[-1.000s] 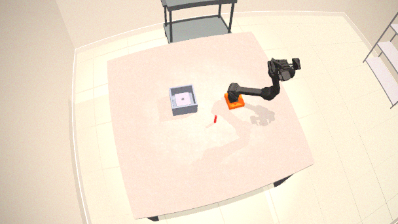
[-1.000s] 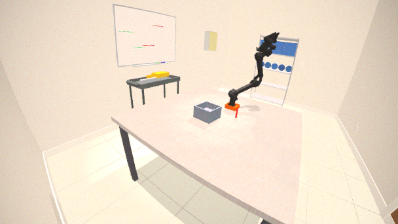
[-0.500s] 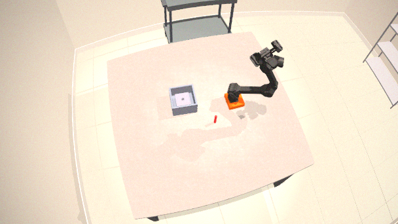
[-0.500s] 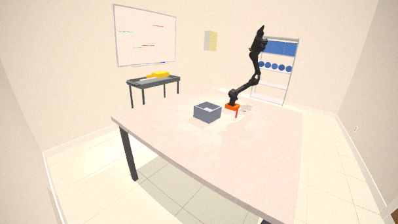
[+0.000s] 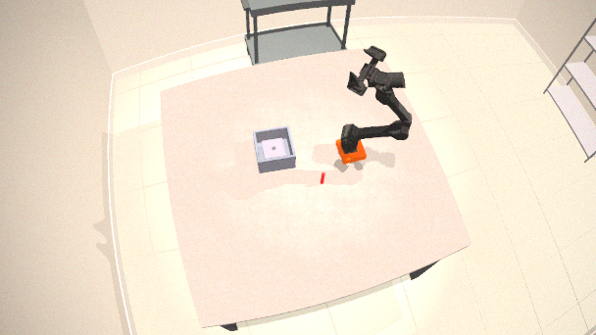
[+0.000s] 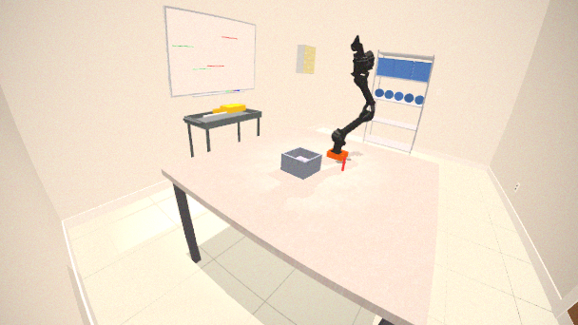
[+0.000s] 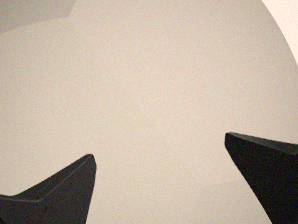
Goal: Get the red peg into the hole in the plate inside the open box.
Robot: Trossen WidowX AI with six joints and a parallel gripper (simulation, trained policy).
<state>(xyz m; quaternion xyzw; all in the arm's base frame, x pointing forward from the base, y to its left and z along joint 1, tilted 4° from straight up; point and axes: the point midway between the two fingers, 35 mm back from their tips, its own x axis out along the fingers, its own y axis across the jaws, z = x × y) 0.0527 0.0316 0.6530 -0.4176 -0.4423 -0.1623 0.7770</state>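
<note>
Right now the red peg is 67 cm below my gripper tip, 7 cm ahead of it and 5 cm to the left of it. From my gripper tip the other things lie so: grey box (68 cm below, 25 cm ahead, 12 cm to the right).
</note>
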